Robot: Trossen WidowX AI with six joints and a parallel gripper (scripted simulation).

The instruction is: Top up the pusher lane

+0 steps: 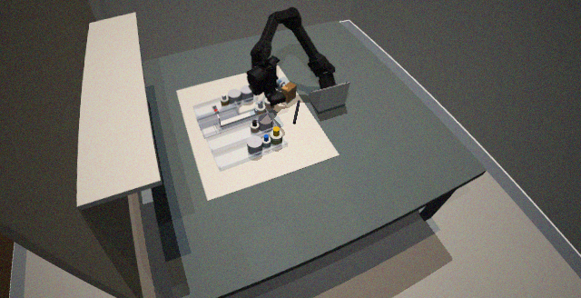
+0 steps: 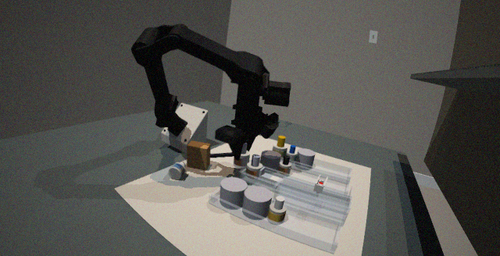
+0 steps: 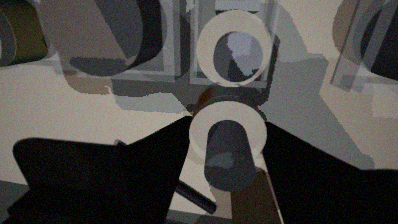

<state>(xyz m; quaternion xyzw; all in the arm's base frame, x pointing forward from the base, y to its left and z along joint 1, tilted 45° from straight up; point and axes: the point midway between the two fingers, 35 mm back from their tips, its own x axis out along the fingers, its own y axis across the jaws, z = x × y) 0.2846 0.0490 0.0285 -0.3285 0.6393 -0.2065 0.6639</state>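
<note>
Now: gripper tip 11 cm past the brown box, 6 cm to the left of it and 2 cm above it. Also, from my gripper tip: clear lane rack 20 cm ahead, 1 cm to the left, 4 cm below; shelf 55 cm ahead, 6 cm to the left, 31 cm above; black stick 11 cm behind, 4 cm to the left, 5 cm below.
</note>
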